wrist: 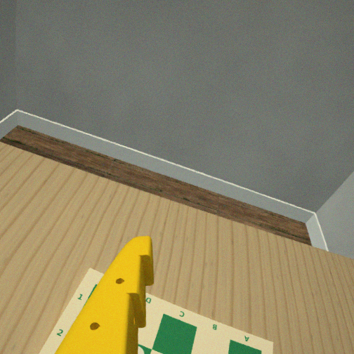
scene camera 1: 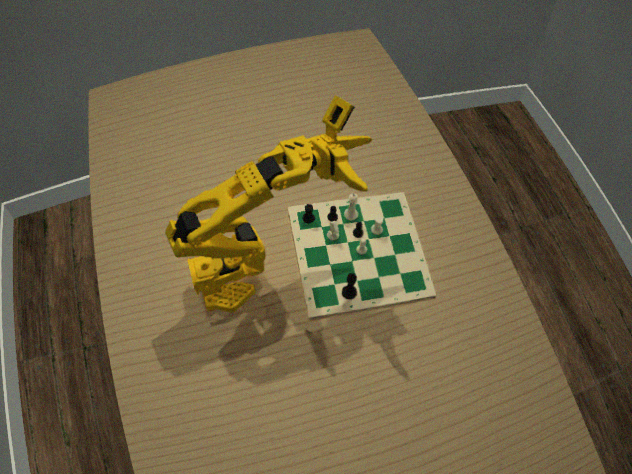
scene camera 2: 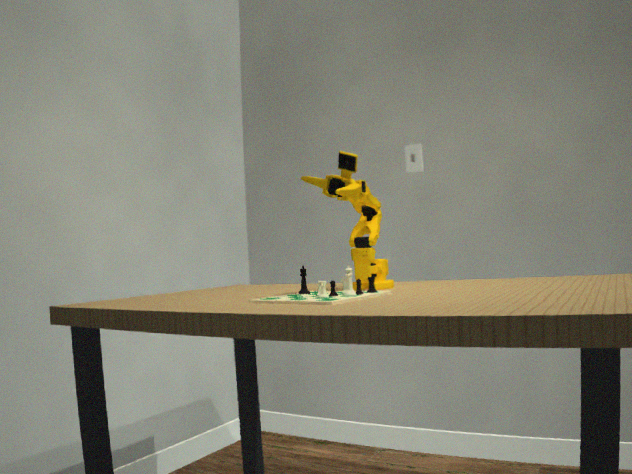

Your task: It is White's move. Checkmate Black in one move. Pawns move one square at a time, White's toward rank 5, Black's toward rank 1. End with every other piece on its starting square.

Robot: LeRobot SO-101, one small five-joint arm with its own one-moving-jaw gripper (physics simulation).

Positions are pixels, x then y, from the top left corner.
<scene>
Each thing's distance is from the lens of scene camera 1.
chessboard [scene camera 1: 394, 270]: 93 cm
</scene>
